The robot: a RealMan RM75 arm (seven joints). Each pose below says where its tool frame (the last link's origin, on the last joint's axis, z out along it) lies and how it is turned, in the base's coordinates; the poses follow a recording.
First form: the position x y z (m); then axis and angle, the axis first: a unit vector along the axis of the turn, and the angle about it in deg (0 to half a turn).
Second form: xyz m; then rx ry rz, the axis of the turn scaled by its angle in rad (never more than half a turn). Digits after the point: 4 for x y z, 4 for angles.
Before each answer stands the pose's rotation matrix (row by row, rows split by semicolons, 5 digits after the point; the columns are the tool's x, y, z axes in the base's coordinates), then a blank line. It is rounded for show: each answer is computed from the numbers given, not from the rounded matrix.
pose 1, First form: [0.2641, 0.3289, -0.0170, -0.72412, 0.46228, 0.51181, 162.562]
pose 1, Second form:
0.07056 -0.80748 -0.58566; -0.50073 -0.53646 0.67932; -0.86272 0.24532 -0.44218

[0.2641, 0.3289, -0.0170, -2.0545, 1.3116, 1.4521]
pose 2, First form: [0.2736, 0.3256, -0.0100, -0.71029, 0.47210, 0.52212, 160.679]
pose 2, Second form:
0.03693 -0.82452 -0.56463; -0.47902 -0.51048 0.71411; -0.87703 0.24410 -0.41381

[0.2736, 0.3256, -0.0100, -1.9919, 1.3239, 1.4642]
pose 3, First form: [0.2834, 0.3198, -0.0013, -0.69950, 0.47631, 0.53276, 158.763]
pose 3, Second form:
0.01328 -0.83671 -0.54749; -0.45075 -0.49376 0.74366; -0.89255 0.23691 -0.38370

[0.2834, 0.3198, -0.0013, -1.9383, 1.3198, 1.4762]
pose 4, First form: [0.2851, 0.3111, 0.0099, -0.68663, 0.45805, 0.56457, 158.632]
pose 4, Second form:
-0.02076 -0.81310 -0.58175; -0.40169 -0.52607 0.74960; -0.91554 0.24924 -0.31570

[0.2851, 0.3111, 0.0099, -1.9010, 1.2682, 1.5631]
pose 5, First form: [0.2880, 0.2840, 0.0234, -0.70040, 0.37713, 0.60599, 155.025]
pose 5, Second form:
0.02875 -0.75944 -0.64994; -0.24772 -0.63534 0.73142; -0.96841 0.13998 -0.20639

[0.2880, 0.2840, 0.0234, -1.8951, 1.0204, 1.6396]
